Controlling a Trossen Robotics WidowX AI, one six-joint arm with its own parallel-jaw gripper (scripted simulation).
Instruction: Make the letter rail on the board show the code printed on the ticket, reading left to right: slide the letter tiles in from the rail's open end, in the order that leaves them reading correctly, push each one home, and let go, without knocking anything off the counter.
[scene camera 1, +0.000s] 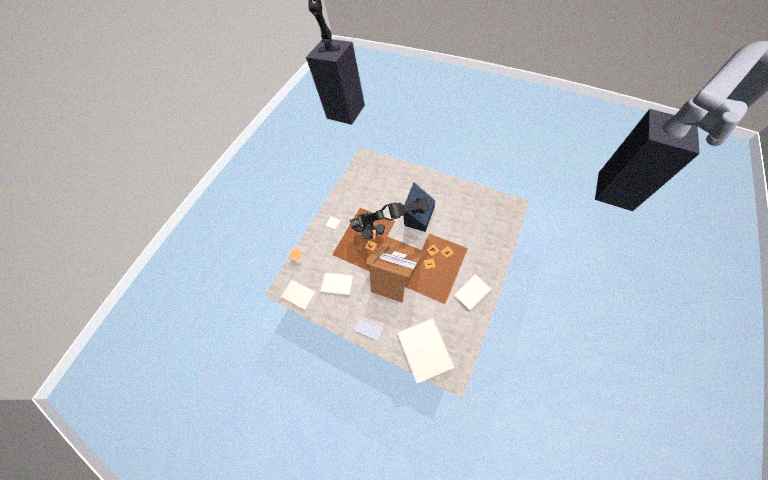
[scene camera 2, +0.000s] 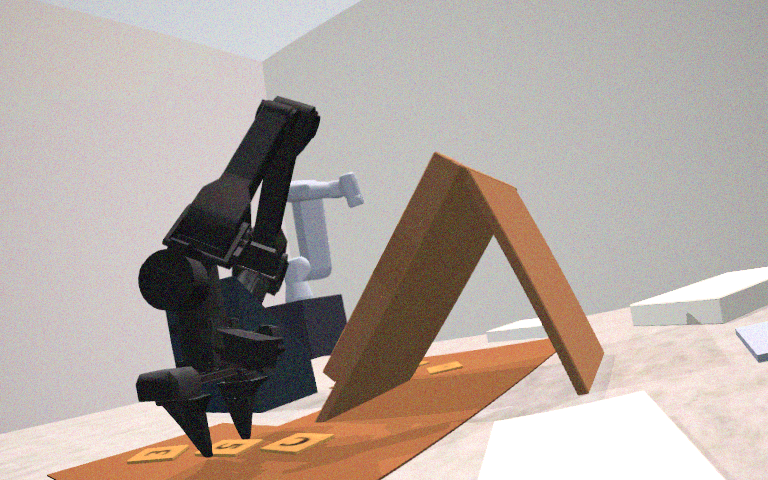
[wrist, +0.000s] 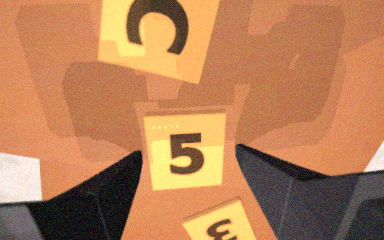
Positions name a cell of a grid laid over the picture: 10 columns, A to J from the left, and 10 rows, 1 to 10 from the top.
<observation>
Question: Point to an orange tile marked 5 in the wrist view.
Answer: E7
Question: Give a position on a brown mat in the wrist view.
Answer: H4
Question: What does my gripper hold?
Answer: Nothing.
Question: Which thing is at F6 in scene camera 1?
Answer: A brown mat.
</observation>
